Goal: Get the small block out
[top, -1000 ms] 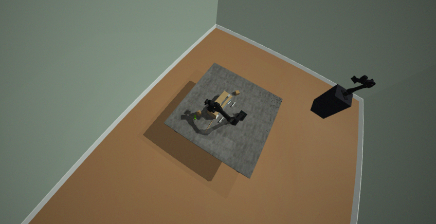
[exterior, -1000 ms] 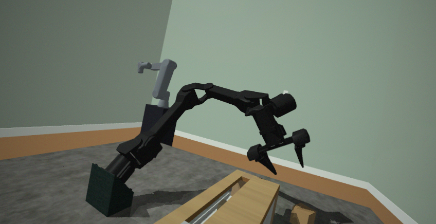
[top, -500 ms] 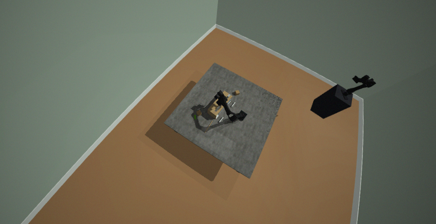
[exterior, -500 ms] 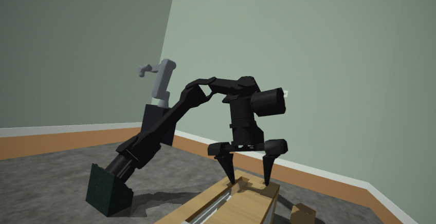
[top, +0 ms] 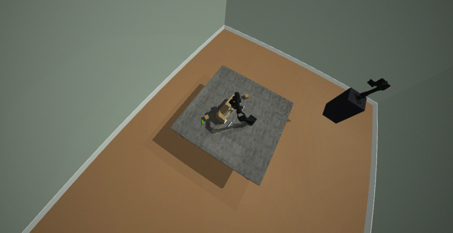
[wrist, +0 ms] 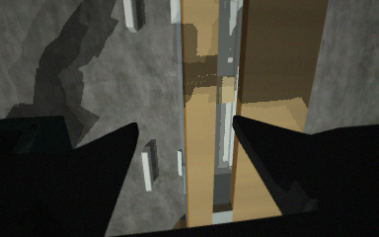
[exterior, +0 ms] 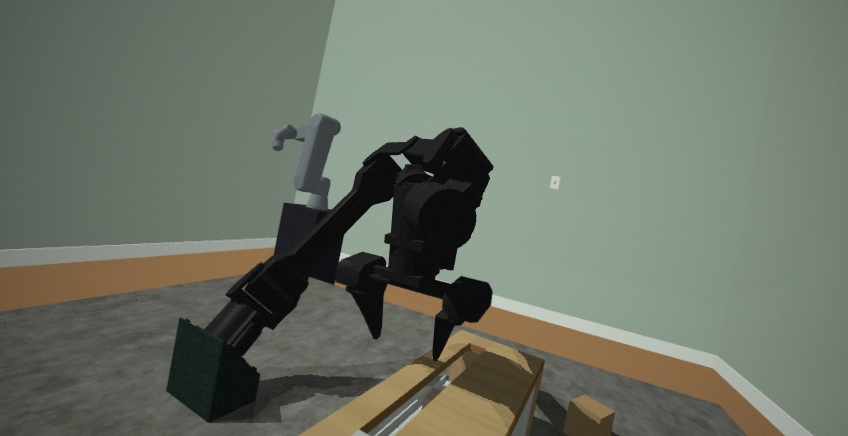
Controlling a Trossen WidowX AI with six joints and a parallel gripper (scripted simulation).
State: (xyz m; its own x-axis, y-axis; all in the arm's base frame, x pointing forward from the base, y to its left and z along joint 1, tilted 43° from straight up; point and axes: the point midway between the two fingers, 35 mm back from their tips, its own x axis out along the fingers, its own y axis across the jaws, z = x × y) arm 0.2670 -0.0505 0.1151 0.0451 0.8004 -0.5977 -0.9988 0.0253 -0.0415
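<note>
Now: gripper tip 90 mm above the wooden box, 30 mm short of it and 10 mm to the right of it. Also, from my gripper tip: tan block 70 mm below, 50 mm ahead, 20 mm to the left; thin stick 350 mm to the left, 150 mm below, 10 mm ahead.
</note>
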